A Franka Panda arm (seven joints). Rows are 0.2 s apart.
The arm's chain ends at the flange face. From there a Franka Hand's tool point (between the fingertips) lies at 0.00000 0.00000 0.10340 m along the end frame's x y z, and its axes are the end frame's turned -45 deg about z.
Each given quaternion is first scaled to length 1.
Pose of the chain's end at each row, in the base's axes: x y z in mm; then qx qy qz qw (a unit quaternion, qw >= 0):
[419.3, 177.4, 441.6, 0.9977, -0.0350, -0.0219, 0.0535]
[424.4, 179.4, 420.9, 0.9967, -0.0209, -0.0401, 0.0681]
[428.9, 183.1, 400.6, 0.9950, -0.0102, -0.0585, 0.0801]
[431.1, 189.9, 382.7, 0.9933, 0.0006, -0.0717, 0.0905]
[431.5, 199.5, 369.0, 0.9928, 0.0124, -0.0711, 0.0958]
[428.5, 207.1, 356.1, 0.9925, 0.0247, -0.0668, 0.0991]
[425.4, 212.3, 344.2, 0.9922, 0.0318, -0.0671, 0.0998]
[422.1, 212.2, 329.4, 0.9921, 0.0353, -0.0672, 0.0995]
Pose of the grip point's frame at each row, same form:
[414.4, 166.5, 338.9, 0.9352, 0.3495, -0.0407, 0.0410]
[415.8, 165.5, 318.8, 0.9288, 0.3621, -0.0631, 0.0476]
[416.7, 166.7, 299.2, 0.9232, 0.3714, -0.0847, 0.0516]
[416.4, 171.3, 282.1, 0.9175, 0.3807, -0.1009, 0.0562]
[417.1, 179.6, 268.5, 0.9125, 0.3914, -0.1023, 0.0613]
[415.3, 186.4, 255.7, 0.9075, 0.4026, -0.0996, 0.0660]
[412.3, 191.4, 243.8, 0.9045, 0.4091, -0.1002, 0.0665]
[409.0, 191.3, 229.0, 0.9031, 0.4123, -0.1002, 0.0662]

